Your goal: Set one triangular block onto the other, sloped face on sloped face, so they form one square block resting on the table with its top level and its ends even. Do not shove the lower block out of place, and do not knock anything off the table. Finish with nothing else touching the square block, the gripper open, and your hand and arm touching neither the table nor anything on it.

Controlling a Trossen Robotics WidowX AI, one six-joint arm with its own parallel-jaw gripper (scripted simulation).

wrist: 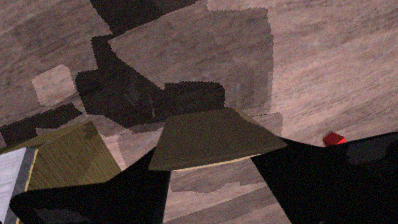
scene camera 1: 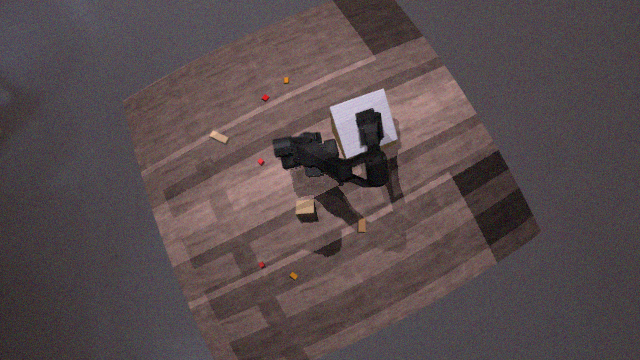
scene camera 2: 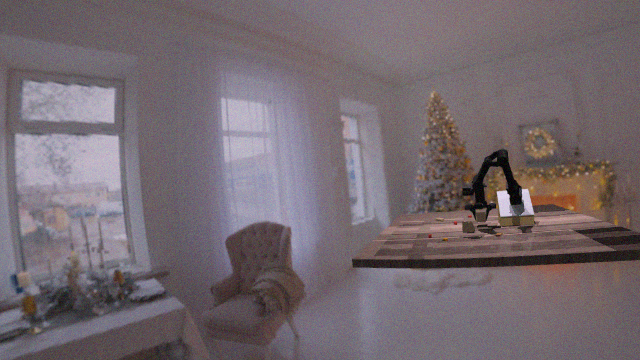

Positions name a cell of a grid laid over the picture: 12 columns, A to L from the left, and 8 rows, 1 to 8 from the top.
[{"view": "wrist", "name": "my gripper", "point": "G5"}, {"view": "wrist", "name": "triangular block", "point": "G5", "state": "held by my gripper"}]
